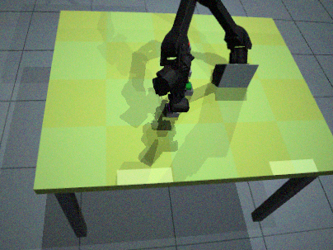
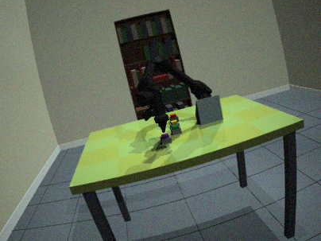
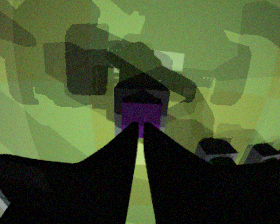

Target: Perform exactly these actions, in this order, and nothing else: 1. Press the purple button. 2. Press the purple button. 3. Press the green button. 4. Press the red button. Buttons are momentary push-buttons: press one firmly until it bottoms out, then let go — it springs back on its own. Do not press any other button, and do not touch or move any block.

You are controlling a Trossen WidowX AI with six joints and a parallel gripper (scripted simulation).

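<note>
My gripper tip is now 2 cm above the purple button. From my gripper tip the other things lie so: orange block 27 cm to the right, 11 cm behind, 4 cm below; yellow button 20 cm to the right, 10 cm behind, 2 cm below; green button 10 cm to the right, 8 cm behind, 2 cm below.
</note>
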